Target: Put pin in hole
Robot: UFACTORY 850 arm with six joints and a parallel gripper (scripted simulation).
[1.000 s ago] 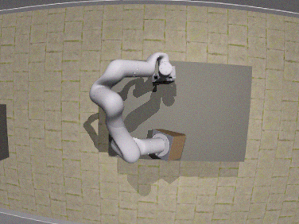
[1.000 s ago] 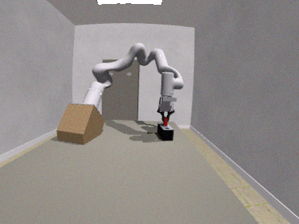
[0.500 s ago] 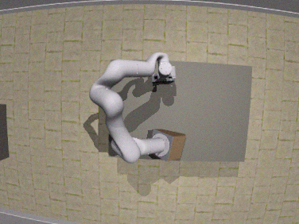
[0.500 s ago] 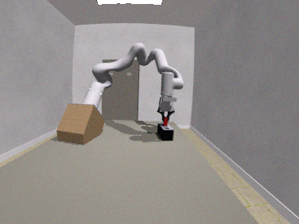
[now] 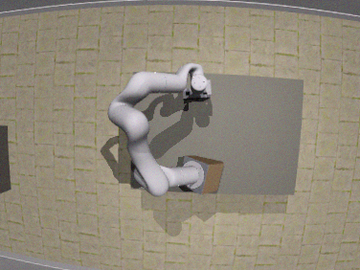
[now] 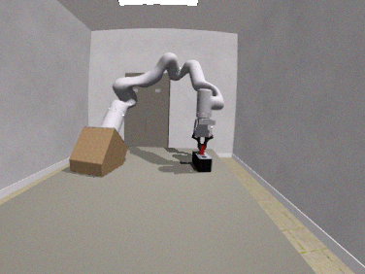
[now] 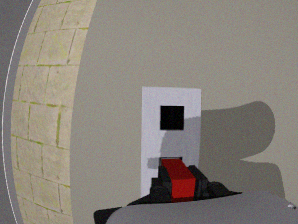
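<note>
My hand is 1 cm above the pin. Also, from my hand: block (9 cm below).
</note>
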